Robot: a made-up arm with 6 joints.
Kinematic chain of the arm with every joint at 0, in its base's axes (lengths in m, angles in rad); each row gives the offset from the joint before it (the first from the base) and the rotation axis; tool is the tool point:
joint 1: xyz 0 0 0.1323 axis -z
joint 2: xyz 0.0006 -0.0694 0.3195 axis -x
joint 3: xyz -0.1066 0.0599 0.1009 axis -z
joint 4: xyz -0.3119 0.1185 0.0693 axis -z
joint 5: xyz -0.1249 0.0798 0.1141 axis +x
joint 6: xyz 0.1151 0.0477 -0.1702 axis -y
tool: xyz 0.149 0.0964 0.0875
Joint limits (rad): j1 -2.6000..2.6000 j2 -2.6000..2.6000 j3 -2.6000..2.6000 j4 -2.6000..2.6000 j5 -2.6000..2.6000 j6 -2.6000..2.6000
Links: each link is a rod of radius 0.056 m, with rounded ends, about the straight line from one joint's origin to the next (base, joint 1, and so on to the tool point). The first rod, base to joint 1, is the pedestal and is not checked.
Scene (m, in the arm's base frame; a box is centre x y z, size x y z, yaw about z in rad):
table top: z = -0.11
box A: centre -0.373 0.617 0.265 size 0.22 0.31 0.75 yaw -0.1
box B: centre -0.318 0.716 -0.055 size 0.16 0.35 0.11 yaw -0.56
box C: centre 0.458 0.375 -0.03 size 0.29 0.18 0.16 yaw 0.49
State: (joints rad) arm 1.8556 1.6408 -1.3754 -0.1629 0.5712 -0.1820
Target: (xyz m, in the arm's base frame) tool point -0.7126 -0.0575 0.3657
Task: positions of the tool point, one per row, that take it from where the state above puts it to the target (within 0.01 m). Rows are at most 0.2 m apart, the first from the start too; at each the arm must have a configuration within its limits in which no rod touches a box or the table.
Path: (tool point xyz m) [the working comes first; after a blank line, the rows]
Joints at the target: -0.1932 1.8451 -0.9088 -0.6576 0.5479 -0.8523
Straight joint move there: touches box A.

1: 0.1566 0.5151 0.5094
2: -0.0249 0.4939 0.5161
3: -0.1706 0.4112 0.5201
4: -0.2489 0.3396 0.4738
5: -0.2976 0.2548 0.4451
6: -0.3214 0.1672 0.4318
7: -0.4002 0.1426 0.3560
8: -0.5031 0.0794 0.3085
9: -0.6132 -0.0006 0.3119
10: -0.7126 -0.0575 0.3657

